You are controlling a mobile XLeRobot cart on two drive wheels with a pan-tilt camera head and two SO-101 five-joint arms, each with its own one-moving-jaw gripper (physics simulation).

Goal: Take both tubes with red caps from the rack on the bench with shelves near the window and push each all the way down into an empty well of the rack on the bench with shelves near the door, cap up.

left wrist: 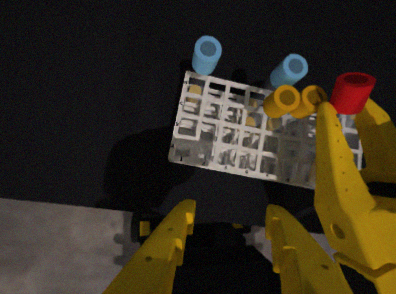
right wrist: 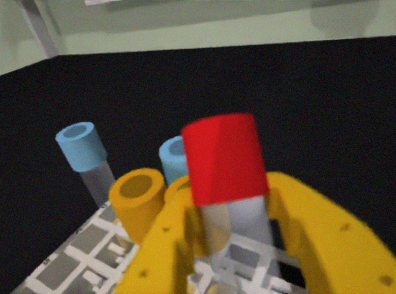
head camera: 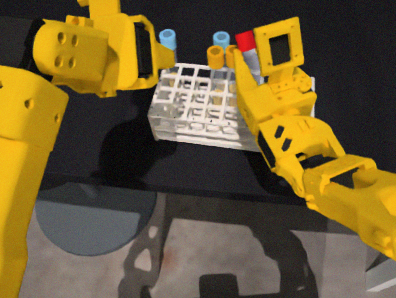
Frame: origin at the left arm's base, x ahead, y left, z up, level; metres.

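Seen in the pictures: left hand, tool point: (left wrist: pixel 194 212) (head camera: pixel 138 65); right hand, tool point: (left wrist: pixel 328 108) (right wrist: pixel 196 203) (head camera: pixel 239 52).
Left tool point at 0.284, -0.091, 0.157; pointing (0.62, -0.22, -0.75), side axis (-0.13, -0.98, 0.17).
Note:
A point is followed by its place in that frame, as x, y, z.
A red-capped tube (head camera: pixel 245 41) @(0.337, -0.195, 0.128) (left wrist: pixel 352 94) @(0.341, -0.190, 0.129) (right wrist: pixel 225 160) @(0.337, -0.199, 0.127) is between the jaws of my right gripper (left wrist: pixel 347 106) @(0.338, -0.189, 0.112) (right wrist: pixel 230 192) @(0.338, -0.189, 0.112), which is shut on its clear body just below the cap. The tube is cap up over the back right part of the white rack (head camera: pixel 210 143) @(0.294, -0.152, -0.002) (left wrist: pixel 240 172) @(0.296, -0.148, 0.044) and looks slightly tilted in the head view. Its lower end is hidden, so I cannot tell whether it is in a well. My left gripper (left wrist: pixel 231 205) @(0.284, -0.091, 0.157) is open and empty, above the rack's front left side. A second red-capped tube does not show.
Two blue-capped tubes (head camera: pixel 167 39) @(0.374, -0.110, 0.106) (left wrist: pixel 291 70) @(0.367, -0.169, 0.107) (right wrist: pixel 82 145) @(0.376, -0.117, 0.102) stand along the rack's back row. Two orange-capped tubes (head camera: pixel 215 56) @(0.339, -0.163, 0.106) (left wrist: pixel 285 101) @(0.345, -0.162, 0.107) (right wrist: pixel 137 200) @(0.341, -0.168, 0.106) stand close to the left of the red one. The dark bench top (head camera: pixel 85 140) @(0.319, 0.020, -0.012) ends in front of the rack.

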